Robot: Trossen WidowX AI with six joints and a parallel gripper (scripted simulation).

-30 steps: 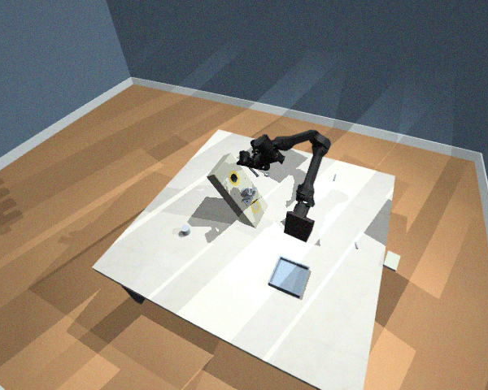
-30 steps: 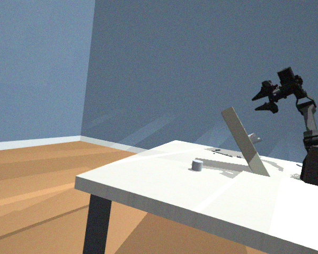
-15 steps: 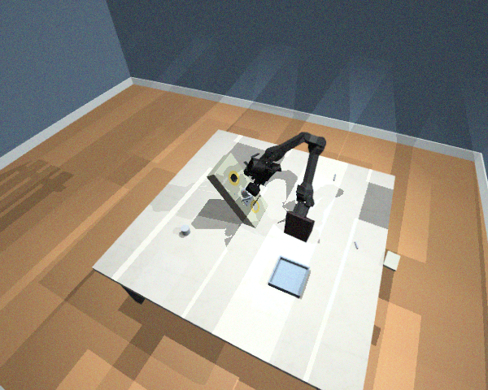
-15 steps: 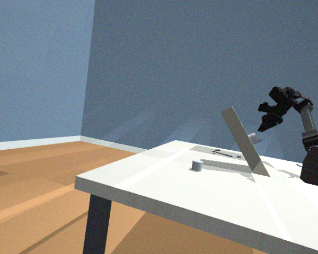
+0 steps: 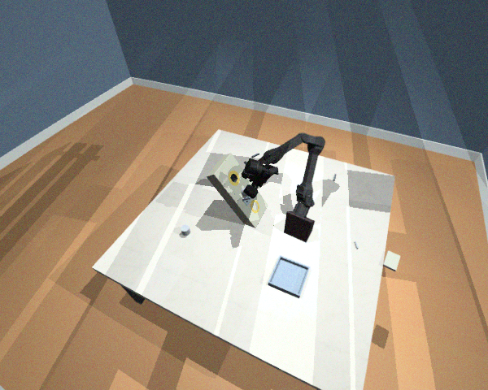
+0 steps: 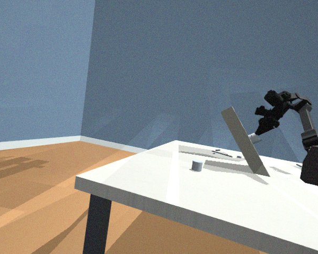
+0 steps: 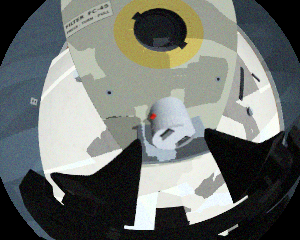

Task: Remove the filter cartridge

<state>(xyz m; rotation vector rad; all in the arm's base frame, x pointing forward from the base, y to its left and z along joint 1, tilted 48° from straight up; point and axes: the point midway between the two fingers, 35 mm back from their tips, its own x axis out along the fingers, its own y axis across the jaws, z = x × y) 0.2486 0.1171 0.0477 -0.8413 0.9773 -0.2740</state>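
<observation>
The round pale grey filter cartridge lies 20 mm below my gripper tip and 10 mm ahead of it. The rest, counted from my gripper tip: service panel (60 mm ahead, 40 mm below, 10 mm to the left); blue-grey tray (370 mm behind, 230 mm to the left, 180 mm below).
</observation>
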